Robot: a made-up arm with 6 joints. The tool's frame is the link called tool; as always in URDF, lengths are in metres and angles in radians. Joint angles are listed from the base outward.
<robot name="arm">
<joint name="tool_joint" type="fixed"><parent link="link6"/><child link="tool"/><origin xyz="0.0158 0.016 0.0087" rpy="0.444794 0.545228 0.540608"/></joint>
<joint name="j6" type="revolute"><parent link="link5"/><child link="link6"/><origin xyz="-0.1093 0.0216 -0.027" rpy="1.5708 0 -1.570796"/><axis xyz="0 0 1"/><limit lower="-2.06" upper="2.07"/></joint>
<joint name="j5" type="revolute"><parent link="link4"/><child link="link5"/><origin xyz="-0.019 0.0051 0.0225" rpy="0 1.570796 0"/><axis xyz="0 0 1"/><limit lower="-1.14" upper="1.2"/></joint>
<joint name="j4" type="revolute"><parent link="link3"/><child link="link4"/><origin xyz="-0.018 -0.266 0.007" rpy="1.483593 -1.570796 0"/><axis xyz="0 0 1"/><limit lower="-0.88" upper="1.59"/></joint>
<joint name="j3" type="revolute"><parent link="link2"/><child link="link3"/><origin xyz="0.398 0.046 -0.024" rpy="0 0 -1.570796"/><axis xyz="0 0 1"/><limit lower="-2.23" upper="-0.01"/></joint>
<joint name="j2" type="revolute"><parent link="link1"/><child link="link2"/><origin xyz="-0.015 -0.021 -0.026" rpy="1.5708 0 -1.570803"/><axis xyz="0 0 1"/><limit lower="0.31" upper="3.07"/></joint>
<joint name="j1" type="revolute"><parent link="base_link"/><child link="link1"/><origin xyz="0.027 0.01 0.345" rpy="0 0 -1.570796"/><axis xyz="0 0 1"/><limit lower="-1.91" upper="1.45"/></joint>
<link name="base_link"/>
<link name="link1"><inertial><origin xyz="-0.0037 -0.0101 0.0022"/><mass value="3.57"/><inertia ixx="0.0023" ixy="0" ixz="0" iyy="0.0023" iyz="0" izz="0.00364"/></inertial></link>
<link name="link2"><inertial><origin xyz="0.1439 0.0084 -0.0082"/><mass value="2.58"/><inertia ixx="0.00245" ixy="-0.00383" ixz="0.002" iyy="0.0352" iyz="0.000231" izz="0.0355"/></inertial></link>
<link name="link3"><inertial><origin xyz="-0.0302 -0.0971 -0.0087"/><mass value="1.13"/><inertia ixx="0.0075" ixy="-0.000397" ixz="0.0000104" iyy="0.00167" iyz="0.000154" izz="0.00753"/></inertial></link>
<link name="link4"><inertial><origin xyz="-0.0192 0.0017 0.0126"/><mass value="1.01"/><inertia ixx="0.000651" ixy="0" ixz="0" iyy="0.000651" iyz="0" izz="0.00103"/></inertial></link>
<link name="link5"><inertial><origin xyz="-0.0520 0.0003 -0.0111"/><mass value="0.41"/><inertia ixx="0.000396" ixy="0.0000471" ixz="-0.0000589" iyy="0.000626" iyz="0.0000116" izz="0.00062"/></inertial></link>
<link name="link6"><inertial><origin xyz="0.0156 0.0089 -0.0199"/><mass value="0.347"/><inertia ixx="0.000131" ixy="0" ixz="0" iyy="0.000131" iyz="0" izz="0.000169"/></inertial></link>
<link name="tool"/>
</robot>
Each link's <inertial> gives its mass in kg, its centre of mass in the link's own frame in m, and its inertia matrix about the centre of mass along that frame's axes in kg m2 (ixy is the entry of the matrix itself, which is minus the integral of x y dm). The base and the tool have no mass. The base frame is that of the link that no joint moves.
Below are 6 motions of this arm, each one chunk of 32 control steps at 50 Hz.
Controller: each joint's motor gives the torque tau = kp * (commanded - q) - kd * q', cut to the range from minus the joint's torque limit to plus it. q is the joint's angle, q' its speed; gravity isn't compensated. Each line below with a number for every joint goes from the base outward.
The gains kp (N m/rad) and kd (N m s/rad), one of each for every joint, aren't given. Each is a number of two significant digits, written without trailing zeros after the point. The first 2 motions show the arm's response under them.
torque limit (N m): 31 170 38 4.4 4.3 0.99
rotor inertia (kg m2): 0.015 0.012 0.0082 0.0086 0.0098 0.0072
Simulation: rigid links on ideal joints. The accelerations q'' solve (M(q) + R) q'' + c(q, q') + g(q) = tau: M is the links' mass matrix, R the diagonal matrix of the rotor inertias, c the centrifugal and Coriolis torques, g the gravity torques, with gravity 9.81 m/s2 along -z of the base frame. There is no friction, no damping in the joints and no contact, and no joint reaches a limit. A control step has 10 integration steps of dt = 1/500 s. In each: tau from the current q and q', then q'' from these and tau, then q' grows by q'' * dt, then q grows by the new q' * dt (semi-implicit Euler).
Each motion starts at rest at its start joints. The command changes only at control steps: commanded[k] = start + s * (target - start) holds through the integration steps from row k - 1 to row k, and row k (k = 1, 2, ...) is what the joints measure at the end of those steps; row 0 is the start. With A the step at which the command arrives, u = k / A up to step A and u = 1 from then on. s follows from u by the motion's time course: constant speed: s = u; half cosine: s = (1 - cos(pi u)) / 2; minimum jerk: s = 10 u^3 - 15 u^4 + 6 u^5; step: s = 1 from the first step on.
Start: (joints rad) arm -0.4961 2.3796 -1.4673 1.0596 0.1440 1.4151
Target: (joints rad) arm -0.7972 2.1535 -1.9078 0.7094 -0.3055 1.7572
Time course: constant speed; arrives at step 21
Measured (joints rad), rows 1 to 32:
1: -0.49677 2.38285 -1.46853 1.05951 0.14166 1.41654
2: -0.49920 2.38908 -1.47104 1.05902 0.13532 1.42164
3: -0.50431 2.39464 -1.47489 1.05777 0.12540 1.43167
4: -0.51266 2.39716 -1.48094 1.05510 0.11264 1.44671
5: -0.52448 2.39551 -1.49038 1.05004 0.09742 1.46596
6: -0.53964 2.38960 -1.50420 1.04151 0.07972 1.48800
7: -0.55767 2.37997 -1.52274 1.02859 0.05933 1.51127
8: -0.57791 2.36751 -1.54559 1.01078 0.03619 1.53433
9: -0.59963 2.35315 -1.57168 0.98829 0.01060 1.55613
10: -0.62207 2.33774 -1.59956 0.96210 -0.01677 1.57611
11: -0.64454 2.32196 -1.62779 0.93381 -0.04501 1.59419
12: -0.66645 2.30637 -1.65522 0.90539 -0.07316 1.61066
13: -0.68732 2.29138 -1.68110 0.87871 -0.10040 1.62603
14: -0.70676 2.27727 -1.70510 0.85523 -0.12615 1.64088
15: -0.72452 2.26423 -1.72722 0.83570 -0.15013 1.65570
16: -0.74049 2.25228 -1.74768 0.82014 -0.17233 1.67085
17: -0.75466 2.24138 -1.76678 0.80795 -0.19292 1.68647
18: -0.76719 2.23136 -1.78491 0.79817 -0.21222 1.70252
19: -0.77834 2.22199 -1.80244 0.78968 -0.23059 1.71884
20: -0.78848 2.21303 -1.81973 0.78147 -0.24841 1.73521
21: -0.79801 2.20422 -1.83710 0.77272 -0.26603 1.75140
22: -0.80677 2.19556 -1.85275 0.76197 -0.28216 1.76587
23: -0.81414 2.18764 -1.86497 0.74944 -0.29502 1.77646
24: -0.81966 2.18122 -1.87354 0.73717 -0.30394 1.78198
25: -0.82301 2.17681 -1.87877 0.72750 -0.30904 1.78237
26: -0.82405 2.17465 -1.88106 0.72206 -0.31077 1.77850
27: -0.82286 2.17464 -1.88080 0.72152 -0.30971 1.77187
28: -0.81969 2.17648 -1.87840 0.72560 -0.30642 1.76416
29: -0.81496 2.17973 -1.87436 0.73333 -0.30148 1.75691
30: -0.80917 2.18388 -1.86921 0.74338 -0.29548 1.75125
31: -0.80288 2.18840 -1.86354 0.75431 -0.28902 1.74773
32: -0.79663 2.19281 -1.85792 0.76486 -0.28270 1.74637
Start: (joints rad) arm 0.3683 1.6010 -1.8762 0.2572 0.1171 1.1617
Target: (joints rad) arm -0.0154 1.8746 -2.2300 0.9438 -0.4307 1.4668
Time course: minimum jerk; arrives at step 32
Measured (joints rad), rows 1 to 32:
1: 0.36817 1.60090 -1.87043 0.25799 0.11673 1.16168
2: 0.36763 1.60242 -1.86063 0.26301 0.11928 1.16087
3: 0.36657 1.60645 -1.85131 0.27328 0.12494 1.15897
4: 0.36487 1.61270 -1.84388 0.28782 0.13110 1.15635
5: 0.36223 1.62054 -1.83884 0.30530 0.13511 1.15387
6: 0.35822 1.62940 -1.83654 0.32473 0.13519 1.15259
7: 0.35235 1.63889 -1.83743 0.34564 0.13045 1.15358
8: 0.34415 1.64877 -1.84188 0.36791 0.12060 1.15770
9: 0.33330 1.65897 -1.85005 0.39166 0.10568 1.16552
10: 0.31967 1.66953 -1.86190 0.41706 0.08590 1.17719
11: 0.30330 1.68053 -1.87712 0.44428 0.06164 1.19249
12: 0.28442 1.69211 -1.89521 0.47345 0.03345 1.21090
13: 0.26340 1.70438 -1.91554 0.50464 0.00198 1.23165
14: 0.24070 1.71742 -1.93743 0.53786 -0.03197 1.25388
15: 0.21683 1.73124 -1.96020 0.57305 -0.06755 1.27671
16: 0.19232 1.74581 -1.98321 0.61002 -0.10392 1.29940
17: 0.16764 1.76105 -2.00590 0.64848 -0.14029 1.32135
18: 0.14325 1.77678 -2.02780 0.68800 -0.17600 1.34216
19: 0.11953 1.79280 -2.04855 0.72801 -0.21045 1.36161
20: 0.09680 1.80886 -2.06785 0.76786 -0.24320 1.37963
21: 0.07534 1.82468 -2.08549 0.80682 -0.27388 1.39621
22: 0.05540 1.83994 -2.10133 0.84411 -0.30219 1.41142
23: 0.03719 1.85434 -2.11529 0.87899 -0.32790 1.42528
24: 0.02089 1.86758 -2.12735 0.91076 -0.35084 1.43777
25: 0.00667 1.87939 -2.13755 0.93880 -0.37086 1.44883
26: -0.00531 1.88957 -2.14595 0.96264 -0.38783 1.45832
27: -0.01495 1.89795 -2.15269 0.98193 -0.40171 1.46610
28: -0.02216 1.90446 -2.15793 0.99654 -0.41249 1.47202
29: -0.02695 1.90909 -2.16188 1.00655 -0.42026 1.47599
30: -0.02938 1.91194 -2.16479 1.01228 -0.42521 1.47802
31: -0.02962 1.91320 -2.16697 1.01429 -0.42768 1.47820
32: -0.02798 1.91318 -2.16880 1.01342 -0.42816 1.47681
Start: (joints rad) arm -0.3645 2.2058 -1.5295 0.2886 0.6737 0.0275
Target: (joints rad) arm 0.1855 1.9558 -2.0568 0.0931 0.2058 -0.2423
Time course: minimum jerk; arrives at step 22
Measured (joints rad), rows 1 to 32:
1: -0.36449 2.20900 -1.52759 0.28868 0.67261 0.02760
2: -0.36429 2.21632 -1.52230 0.29002 0.67057 0.02740
3: -0.36342 2.22536 -1.51488 0.29371 0.66858 0.02583
4: -0.36096 2.23387 -1.50761 0.29973 0.66645 0.02146
5: -0.35563 2.23988 -1.50325 0.30672 0.66277 0.01295
6: -0.34589 2.24186 -1.50460 0.31234 0.65541 -0.00063
7: -0.33020 2.23887 -1.51407 0.31395 0.64222 -0.01953
8: -0.30727 2.23061 -1.53338 0.30940 0.62156 -0.04318
9: -0.27628 2.21739 -1.56323 0.29762 0.59268 -0.07035
10: -0.23700 2.19996 -1.60320 0.27887 0.55578 -0.09935
11: -0.18978 2.17920 -1.65166 0.25462 0.51209 -0.12828
12: -0.13547 2.15594 -1.70605 0.22722 0.46376 -0.15536
13: -0.07528 2.13090 -1.76323 0.19927 0.41361 -0.17912
14: -0.01083 2.10471 -1.82000 0.17315 0.36477 -0.19850
15: 0.05583 2.07807 -1.87355 0.15055 0.32008 -0.21291
16: 0.12207 2.05177 -1.92172 0.13234 0.28170 -0.22216
17: 0.18462 2.02673 -1.96314 0.11859 0.25078 -0.22644
18: 0.23968 2.00390 -1.99709 0.10882 0.22753 -0.22627
19: 0.28333 1.98417 -2.02338 0.10229 0.21149 -0.22253
20: 0.31215 1.96834 -2.04226 0.09826 0.20175 -0.21646
21: 0.32401 1.95703 -2.05425 0.09613 0.19718 -0.20966
22: 0.31877 1.95064 -2.06005 0.09553 0.19656 -0.20401
23: 0.29861 1.94922 -2.06051 0.09638 0.19869 -0.20150
24: 0.26760 1.95233 -2.05643 0.09875 0.20254 -0.20376
25: 0.23087 1.95902 -2.04858 0.10278 0.20756 -0.21150
26: 0.19352 1.96804 -2.03781 0.10861 0.21360 -0.22423
27: 0.15989 1.97801 -2.02520 0.11622 0.22060 -0.24033
28: 0.13314 1.98769 -2.01201 0.12529 0.22836 -0.25739
29: 0.11515 1.99613 -1.99957 0.13511 0.23629 -0.27277
30: 0.10663 2.00274 -1.98910 0.14468 0.24360 -0.28416
31: 0.10728 2.00725 -1.98148 0.15297 0.24945 -0.29002
32: 0.11600 2.00965 -1.97717 0.15914 0.25320 -0.28982

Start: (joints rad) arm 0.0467 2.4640 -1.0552 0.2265 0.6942 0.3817
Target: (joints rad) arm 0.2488 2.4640 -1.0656 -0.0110 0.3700 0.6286
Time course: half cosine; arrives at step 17
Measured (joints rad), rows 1 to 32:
1: 0.04684 2.46867 -1.05575 0.22589 0.69184 0.38223
2: 0.04763 2.47842 -1.05546 0.22367 0.68419 0.38453
3: 0.04979 2.48918 -1.05310 0.21922 0.67152 0.38973
4: 0.05413 2.49827 -1.04896 0.21222 0.65538 0.39862
5: 0.06140 2.50440 -1.04416 0.20240 0.63711 0.41159
6: 0.07218 2.50740 -1.04002 0.18953 0.61714 0.42859
7: 0.08675 2.50782 -1.03758 0.17338 0.59511 0.44927
8: 0.10500 2.50654 -1.03735 0.15391 0.57040 0.47301
9: 0.12643 2.50446 -1.03930 0.13143 0.54278 0.49902
10: 0.15017 2.50229 -1.04298 0.10670 0.51270 0.52632
11: 0.17511 2.50046 -1.04766 0.08093 0.48137 0.55383
12: 0.20001 2.49914 -1.05258 0.05558 0.45042 0.58033
13: 0.22366 2.49832 -1.05703 0.03219 0.42169 0.60462
14: 0.24487 2.49791 -1.06052 0.01212 0.39681 0.62550
15: 0.26263 2.49778 -1.06278 -0.00357 0.37706 0.64194
16: 0.27607 2.49783 -1.06379 -0.01420 0.36326 0.65313
17: 0.28453 2.49800 -1.06370 -0.01947 0.35579 0.65860
18: 0.28770 2.49826 -1.06273 -0.01972 0.35408 0.65842
19: 0.28580 2.49859 -1.06110 -0.01616 0.35635 0.65350
20: 0.27963 2.49897 -1.05903 -0.01054 0.36046 0.64549
21: 0.27041 2.49940 -1.05681 -0.00457 0.36469 0.63632
22: 0.25961 2.49982 -1.05473 0.00041 0.36810 0.62783
23: 0.24874 2.50020 -1.05299 0.00363 0.37033 0.62139
24: 0.23915 2.50048 -1.05172 0.00493 0.37146 0.61777
25: 0.23188 2.50063 -1.05095 0.00461 0.37175 0.61704
26: 0.22755 2.50064 -1.05067 0.00326 0.37149 0.61876
27: 0.22635 2.50055 -1.05079 0.00149 0.37093 0.62211
28: 0.22805 2.50037 -1.05125 -0.00020 0.37023 0.62614
29: 0.23210 2.50017 -1.05192 -0.00151 0.36948 0.63000
30: 0.23771 2.49996 -1.05269 -0.00234 0.36874 0.63306
31: 0.24400 2.49978 -1.05346 -0.00273 0.36805 0.63497
32: 0.25013 2.49964 -1.05412 -0.00278 0.36747 0.63569

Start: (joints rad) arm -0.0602 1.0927 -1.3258 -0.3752 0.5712 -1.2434
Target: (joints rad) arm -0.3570 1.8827 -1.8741 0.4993 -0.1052 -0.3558
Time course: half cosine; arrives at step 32
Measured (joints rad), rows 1 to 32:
1: -0.06047 1.09161 -1.31935 -0.37386 0.57107 -1.24311
2: -0.06188 1.09121 -1.30839 -0.36483 0.57445 -1.24083
3: -0.06511 1.09428 -1.29977 -0.34529 0.58071 -1.23451
4: -0.07011 1.10210 -1.29644 -0.31737 0.58552 -1.22280
5: -0.07643 1.11492 -1.29896 -0.28537 0.58474 -1.20521
6: -0.08359 1.13239 -1.30683 -0.25335 0.57625 -1.18208
7: -0.09143 1.15394 -1.31927 -0.22373 0.56005 -1.15429
8: -0.10004 1.17896 -1.33548 -0.19699 0.53755 -1.12295
9: -0.10960 1.20688 -1.35479 -0.17209 0.51061 -1.08915
10: -0.12022 1.23728 -1.37657 -0.14723 0.48094 -1.05370
11: -0.13185 1.26981 -1.40027 -0.12056 0.44974 -1.01704
12: -0.14434 1.30423 -1.42538 -0.09069 0.41769 -0.97932
13: -0.15747 1.34036 -1.45147 -0.05692 0.38511 -0.94044
14: -0.17105 1.37802 -1.47813 -0.01927 0.35213 -0.90022
15: -0.18488 1.41703 -1.50505 0.02166 0.31884 -0.85857
16: -0.19884 1.45713 -1.53191 0.06498 0.28539 -0.81556
17: -0.21282 1.49800 -1.55844 0.10967 0.25200 -0.77149
18: -0.22673 1.53927 -1.58442 0.15482 0.21894 -0.72689
19: -0.24051 1.58050 -1.60962 0.19966 0.18653 -0.68246
20: -0.25410 1.62126 -1.63383 0.24362 0.15507 -0.63898
21: -0.26742 1.66107 -1.65689 0.28626 0.12483 -0.59722
22: -0.28041 1.69947 -1.67863 0.32722 0.09607 -0.55787
23: -0.29298 1.73605 -1.69892 0.36618 0.06898 -0.52147
24: -0.30503 1.77040 -1.71763 0.40278 0.04374 -0.48839
25: -0.31644 1.80215 -1.73464 0.43666 0.02053 -0.45886
26: -0.32710 1.83098 -1.74986 0.46745 -0.00050 -0.43299
27: -0.33687 1.85660 -1.76320 0.49478 -0.01920 -0.41081
28: -0.34559 1.87874 -1.77456 0.51831 -0.03540 -0.39231
29: -0.35313 1.89721 -1.78388 0.53775 -0.04893 -0.37751
30: -0.35933 1.91183 -1.79109 0.55288 -0.05965 -0.36644
31: -0.36403 1.92245 -1.79615 0.56353 -0.06739 -0.35919
32: -0.36712 1.92899 -1.79902 0.56962 -0.07205 -0.35584

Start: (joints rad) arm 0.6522 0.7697 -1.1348 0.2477 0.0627 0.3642
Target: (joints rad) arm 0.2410 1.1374 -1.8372 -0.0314 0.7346 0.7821
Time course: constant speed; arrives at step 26
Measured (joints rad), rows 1 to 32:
1: 0.64832 0.76988 -1.13319 0.24983 0.07154 0.36570
2: 0.63702 0.77302 -1.13428 0.25661 0.09692 0.37014
3: 0.61927 0.78138 -1.14297 0.26550 0.13444 0.37822
4: 0.59841 0.79461 -1.15939 0.27155 0.17521 0.39024
5: 0.57790 0.81113 -1.18172 0.27090 0.21228 0.40605
6: 0.55980 0.82911 -1.20787 0.26229 0.24285 0.42505
7: 0.54430 0.84711 -1.23613 0.24701 0.26763 0.44625
8: 0.53032 0.86426 -1.26538 0.22787 0.28907 0.46847
9: 0.51641 0.88020 -1.29493 0.20791 0.30968 0.49049
10: 0.50165 0.89497 -1.32445 0.18937 0.33114 0.51131
11: 0.48587 0.90882 -1.35377 0.17335 0.35413 0.53028
12: 0.46945 0.92211 -1.38282 0.15986 0.37857 0.54721
13: 0.45292 0.93520 -1.41158 0.14828 0.40404 0.56232
14: 0.43663 0.94839 -1.44006 0.13779 0.43007 0.57616
15: 0.42067 0.96187 -1.46825 0.12768 0.45631 0.58943
16: 0.40495 0.97573 -1.49615 0.11751 0.48255 0.60282
17: 0.38931 0.98998 -1.52374 0.10711 0.50873 0.61685
18: 0.37364 1.00455 -1.55106 0.09649 0.53486 0.63181
19: 0.35791 1.01935 -1.57814 0.08578 0.56100 0.64772
20: 0.34214 1.03428 -1.60504 0.07508 0.58719 0.66439
21: 0.32637 1.04928 -1.63185 0.06451 0.61342 0.68152
22: 0.31061 1.06426 -1.65864 0.05406 0.63968 0.69875
23: 0.29486 1.07918 -1.68549 0.04372 0.66593 0.71580
24: 0.27912 1.09402 -1.71244 0.03339 0.69211 0.73248
25: 0.26336 1.10877 -1.73953 0.02298 0.71821 0.74871
26: 0.24758 1.12342 -1.76677 0.01242 0.74419 0.76454
27: 0.23777 1.13457 -1.78615 -0.00089 0.76015 0.77873
28: 0.23606 1.14056 -1.79476 -0.01377 0.76444 0.78883
29: 0.23835 1.14278 -1.79667 -0.02045 0.76365 0.79329
30: 0.24079 1.14286 -1.79600 -0.01883 0.76276 0.79201
31: 0.24190 1.14195 -1.79500 -0.01107 0.76345 0.78617
32: 0.24191 1.14069 -1.79449 -0.00125 0.76534 0.77774

